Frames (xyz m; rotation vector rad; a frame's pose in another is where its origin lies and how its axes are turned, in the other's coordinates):
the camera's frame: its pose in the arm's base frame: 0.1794 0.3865 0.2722 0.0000 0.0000 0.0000
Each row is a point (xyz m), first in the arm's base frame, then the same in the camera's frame.
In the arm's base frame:
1: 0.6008 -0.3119 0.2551
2: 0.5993 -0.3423 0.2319
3: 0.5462 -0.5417 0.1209
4: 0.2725 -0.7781 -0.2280
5: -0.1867 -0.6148 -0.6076
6: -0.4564 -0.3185 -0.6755
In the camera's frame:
1: 0.4214 -0.6984 -0.0171
2: 0.4199 -0.7288 -0.0403
3: 0.3668 -0.9282 -0.1513
4: 0.0931 -1.1646 -0.5002
5: -0.3661 -1.0013 -0.8798
6: -0.6358 -0.7050 -0.9477

